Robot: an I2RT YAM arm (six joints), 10 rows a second.
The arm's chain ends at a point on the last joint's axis. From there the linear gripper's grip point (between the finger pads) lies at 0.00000 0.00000 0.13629 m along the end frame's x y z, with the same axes.
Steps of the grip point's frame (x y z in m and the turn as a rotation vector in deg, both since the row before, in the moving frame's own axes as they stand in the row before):
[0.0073, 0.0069, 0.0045, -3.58, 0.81, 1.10]
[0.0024, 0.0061, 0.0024, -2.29, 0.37, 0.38]
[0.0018, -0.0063, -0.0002, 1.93, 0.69, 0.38]
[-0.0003, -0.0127, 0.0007, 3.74, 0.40, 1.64]
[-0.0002, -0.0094, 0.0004, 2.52, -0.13, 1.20]
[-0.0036, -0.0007, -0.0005, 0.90, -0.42, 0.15]
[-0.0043, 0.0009, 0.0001, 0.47, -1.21, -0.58]
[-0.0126, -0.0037, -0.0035, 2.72, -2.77, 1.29]
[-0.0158, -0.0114, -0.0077, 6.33, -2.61, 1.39]
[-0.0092, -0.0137, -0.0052, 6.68, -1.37, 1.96]
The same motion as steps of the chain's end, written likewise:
[0.0055, -0.0016, 0.0048, -3.58, 0.81, 1.10]
[0.0015, 0.0007, 0.0025, -2.29, 0.37, 0.38]
[0.0001, -0.0017, -0.0001, 1.93, 0.69, 0.38]
[-0.0014, -0.0038, 0.0010, 3.74, 0.40, 1.64]
[0.0000, -0.0034, 0.0005, 2.52, -0.13, 1.20]
[-0.0026, 0.0014, -0.0005, 0.90, -0.42, 0.15]
[-0.0014, 0.0020, 0.0001, 0.47, -1.21, -0.58]
[-0.0061, 0.0028, -0.0032, 2.72, -2.77, 1.29]
[-0.0098, 0.0037, -0.0067, 6.33, -2.61, 1.39]
[-0.0062, 0.0022, -0.0042, 6.68, -1.37, 1.96]

